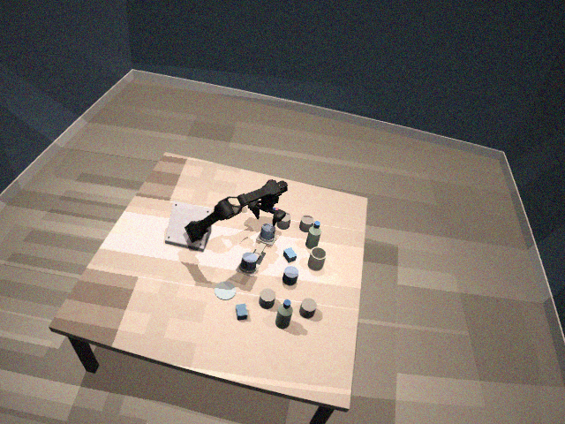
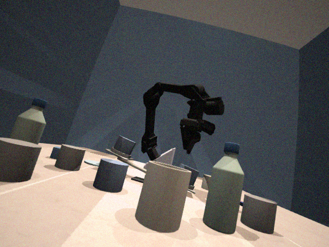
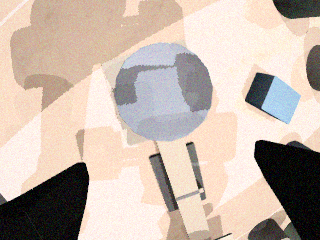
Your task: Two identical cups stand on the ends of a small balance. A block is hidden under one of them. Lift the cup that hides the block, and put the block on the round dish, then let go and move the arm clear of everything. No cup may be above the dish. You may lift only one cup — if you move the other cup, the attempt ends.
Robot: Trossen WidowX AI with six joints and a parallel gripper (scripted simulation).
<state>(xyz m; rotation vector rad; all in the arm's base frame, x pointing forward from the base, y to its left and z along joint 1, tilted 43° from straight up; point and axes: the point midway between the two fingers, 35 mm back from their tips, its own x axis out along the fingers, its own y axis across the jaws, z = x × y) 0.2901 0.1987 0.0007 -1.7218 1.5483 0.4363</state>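
My gripper tip is 10 mm short of the pale green block, 10 mm to the right of it and 100 mm above it. Also, from my gripper tip: blue-grey cup (260 mm to the right, 30 mm below); then round pale dish (60 mm behind, 360 mm to the right, 140 mm below); then beige cup (290 mm ahead, 40 mm to the right, 100 mm below).
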